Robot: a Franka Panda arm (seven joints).
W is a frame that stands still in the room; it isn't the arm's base.
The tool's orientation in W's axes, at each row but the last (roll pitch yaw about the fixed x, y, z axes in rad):
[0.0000 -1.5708 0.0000]
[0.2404 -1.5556 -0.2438]
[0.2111 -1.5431 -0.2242]
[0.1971 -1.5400 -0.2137]
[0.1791 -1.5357 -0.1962]
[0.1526 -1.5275 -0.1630]
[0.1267 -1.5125 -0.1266]
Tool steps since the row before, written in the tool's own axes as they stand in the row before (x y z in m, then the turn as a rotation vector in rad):
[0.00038 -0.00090 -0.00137 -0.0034 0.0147 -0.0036]
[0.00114 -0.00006 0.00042 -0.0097 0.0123 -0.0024]
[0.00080 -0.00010 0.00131 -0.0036 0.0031 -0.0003]
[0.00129 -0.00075 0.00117 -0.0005 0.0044 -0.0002]
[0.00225 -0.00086 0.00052 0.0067 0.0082 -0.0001]
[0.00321 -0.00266 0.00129 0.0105 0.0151 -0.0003]
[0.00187 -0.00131 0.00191 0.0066 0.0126 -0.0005]
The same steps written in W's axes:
[0.00137 -0.00090 0.00038 0.0036 0.0147 -0.0034]
[-0.00040 -0.00006 0.00115 0.0023 0.0123 -0.0097]
[-0.00129 -0.00009 0.00083 0.0002 0.0031 -0.0036]
[-0.00114 -0.00074 0.00132 0.0003 0.0044 -0.0005]
[-0.00046 -0.00087 0.00226 0.0005 0.0082 0.0067]
[-0.00118 -0.00267 0.00324 0.0009 0.0150 0.0106]
[-0.00180 -0.00132 0.00197 0.0009 0.0126 0.0067]

